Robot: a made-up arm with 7 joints.
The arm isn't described. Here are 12 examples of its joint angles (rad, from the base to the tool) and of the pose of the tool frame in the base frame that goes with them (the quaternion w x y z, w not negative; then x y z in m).
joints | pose
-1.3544 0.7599 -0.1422 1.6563 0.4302 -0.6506 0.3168 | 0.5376 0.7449 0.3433 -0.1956 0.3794 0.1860 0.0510
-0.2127 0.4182 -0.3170 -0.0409 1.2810 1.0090 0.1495 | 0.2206 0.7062 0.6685 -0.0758 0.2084 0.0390 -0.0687
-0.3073 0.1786 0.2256 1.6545 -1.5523 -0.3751 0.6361 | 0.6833 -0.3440 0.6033 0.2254 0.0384 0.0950 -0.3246
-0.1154 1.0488 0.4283 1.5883 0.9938 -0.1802 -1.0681 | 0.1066 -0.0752 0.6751 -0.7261 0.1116 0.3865 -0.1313
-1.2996 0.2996 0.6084 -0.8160 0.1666 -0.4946 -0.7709 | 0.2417 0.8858 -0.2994 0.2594 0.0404 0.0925 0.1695
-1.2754 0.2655 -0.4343 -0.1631 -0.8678 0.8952 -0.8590 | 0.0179 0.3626 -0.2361 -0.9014 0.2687 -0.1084 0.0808
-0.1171 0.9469 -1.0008 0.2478 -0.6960 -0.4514 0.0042 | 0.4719 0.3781 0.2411 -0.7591 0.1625 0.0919 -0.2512
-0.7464 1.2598 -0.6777 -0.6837 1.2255 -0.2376 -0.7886 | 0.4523 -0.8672 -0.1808 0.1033 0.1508 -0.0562 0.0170
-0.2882 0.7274 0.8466 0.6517 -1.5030 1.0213 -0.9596 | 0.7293 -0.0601 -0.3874 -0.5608 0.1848 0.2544 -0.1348
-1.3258 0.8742 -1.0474 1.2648 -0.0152 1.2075 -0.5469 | 0.3300 0.1502 0.8672 -0.3413 0.3043 0.1679 0.0271
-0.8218 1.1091 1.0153 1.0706 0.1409 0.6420 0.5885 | 0.7869 0.0499 0.5940 0.1596 0.1347 0.3490 0.0464
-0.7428 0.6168 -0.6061 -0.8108 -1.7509 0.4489 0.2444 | 0.3251 0.1006 -0.1856 -0.9218 0.1743 -0.0856 -0.0158
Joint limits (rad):
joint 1: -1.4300..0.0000
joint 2: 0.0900..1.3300
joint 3: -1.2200..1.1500
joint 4: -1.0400..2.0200
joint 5: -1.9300..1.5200
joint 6: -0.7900..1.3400
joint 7: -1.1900..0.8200
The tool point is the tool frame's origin. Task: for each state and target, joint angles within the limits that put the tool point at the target. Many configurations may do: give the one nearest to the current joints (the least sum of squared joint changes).
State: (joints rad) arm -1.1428 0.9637 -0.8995 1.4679 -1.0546 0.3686 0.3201
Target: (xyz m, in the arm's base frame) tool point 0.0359 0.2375 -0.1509
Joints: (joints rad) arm -0.4779 0.7690 -0.7660 2.0200 -1.1278 1.1698 0.3120
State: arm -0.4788 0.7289 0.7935 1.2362 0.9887 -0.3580 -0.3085
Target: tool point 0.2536 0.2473 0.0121
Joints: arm -0.4130 0.5950 0.7485 0.4564 0.9997 -0.4122 -0.2354
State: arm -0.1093 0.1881 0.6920 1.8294 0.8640 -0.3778 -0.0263
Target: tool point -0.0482 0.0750 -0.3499
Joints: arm -0.0211 0.0900 0.5726 2.0200 1.0595 -0.2241 0.1502
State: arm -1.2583 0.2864 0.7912 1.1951 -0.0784 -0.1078 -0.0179
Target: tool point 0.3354 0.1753 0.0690
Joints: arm -1.3408 0.2607 0.8035 0.7134 0.0058 -0.0614 0.0559
